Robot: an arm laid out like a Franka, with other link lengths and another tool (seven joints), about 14 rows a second.
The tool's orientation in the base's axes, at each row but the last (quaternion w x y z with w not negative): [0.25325 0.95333 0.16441 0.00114]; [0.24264 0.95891 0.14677 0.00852]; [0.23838 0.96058 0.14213 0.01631]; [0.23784 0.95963 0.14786 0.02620]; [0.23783 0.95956 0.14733 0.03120]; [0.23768 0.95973 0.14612 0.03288]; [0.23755 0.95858 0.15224 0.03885]
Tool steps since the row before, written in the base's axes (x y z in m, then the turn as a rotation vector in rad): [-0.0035 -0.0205 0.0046 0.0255 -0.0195 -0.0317]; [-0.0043 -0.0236 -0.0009 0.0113 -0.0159 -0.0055]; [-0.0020 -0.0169 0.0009 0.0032 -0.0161 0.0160]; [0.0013 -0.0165 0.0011 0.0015 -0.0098 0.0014]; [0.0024 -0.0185 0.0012 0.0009 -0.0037 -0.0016]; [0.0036 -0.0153 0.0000 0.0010 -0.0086 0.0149]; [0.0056 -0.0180 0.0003 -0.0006 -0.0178 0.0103]
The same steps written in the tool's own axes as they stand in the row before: [-0.0101 0.0179 0.0056 0.0206 0.0086 0.0392]; [-0.0108 0.0182 0.0113 0.0066 0.0139 0.0132]; [-0.0067 0.0142 0.0067 -0.0020 0.0219 -0.0066]; [-0.0037 0.0148 0.0066 -0.0015 0.0093 0.0033]; [-0.0032 0.0168 0.0075 -0.0002 0.0026 0.0032]; [-0.0011 0.0139 0.0073 -0.0017 0.0145 -0.0092]; [-0.0003 0.0168 0.0085 -0.0061 0.0196 -0.0013]
